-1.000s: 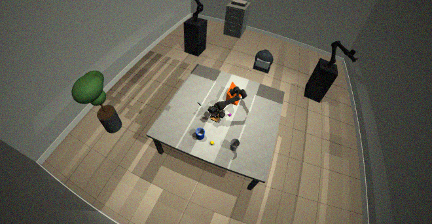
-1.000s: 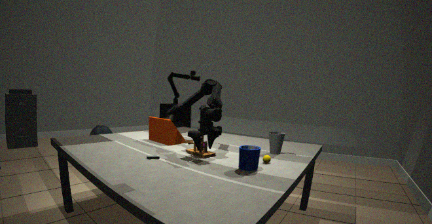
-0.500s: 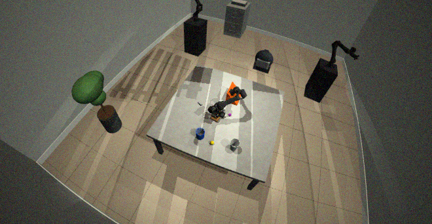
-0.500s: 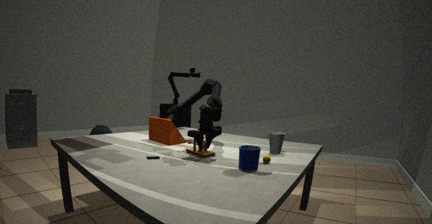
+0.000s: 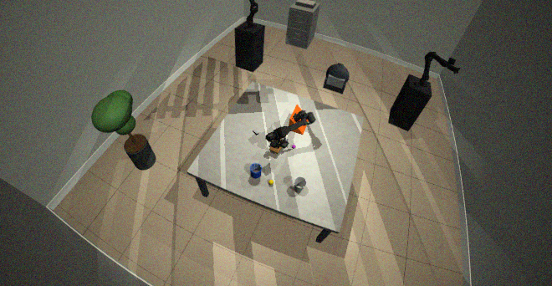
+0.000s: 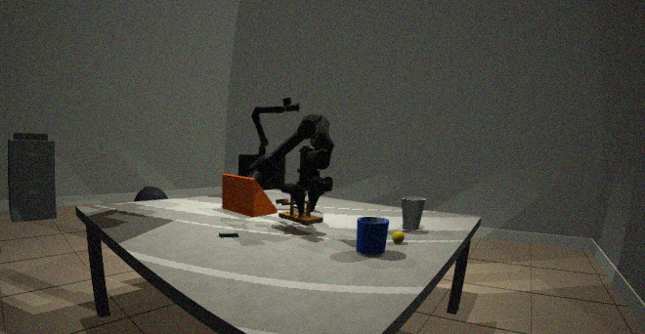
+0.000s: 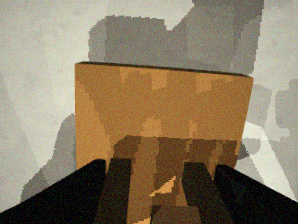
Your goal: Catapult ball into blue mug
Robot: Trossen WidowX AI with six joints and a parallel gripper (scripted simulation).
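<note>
Now: the purple ball 11 cm behind my gripper tip, 12 cm to the left of it and 5 cm below it. From my gripper tip the other things lie so: blue mug: 29 cm ahead, 4 cm to the right, 4 cm below; dark flat object: 10 cm behind, 25 cm to the right, 6 cm below; wooden catapult: 7 cm behind, 2 cm to the left, 2 cm above.
</note>
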